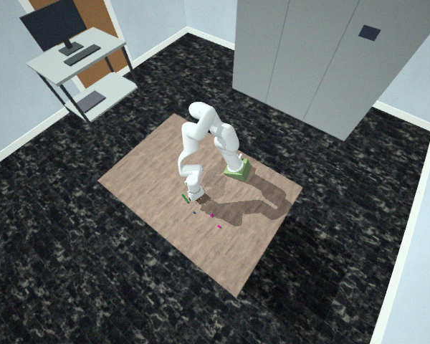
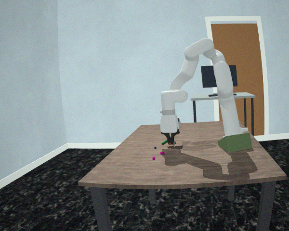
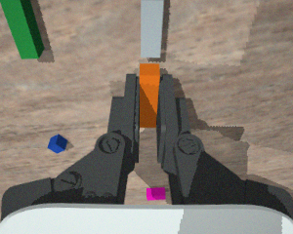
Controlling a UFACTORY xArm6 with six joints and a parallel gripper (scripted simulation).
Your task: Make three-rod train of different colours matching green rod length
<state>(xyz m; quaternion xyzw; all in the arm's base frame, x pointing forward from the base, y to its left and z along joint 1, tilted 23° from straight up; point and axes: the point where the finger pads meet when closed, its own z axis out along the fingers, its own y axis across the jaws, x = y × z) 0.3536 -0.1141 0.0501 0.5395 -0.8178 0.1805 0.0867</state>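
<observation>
The orange rod is 2 cm below my hand. Also, from my hand: green rod: 8 cm to the right, 3 cm below, 3 cm ahead; then grey rod: 3 cm to the right, 3 cm below, 2 cm behind.
</observation>
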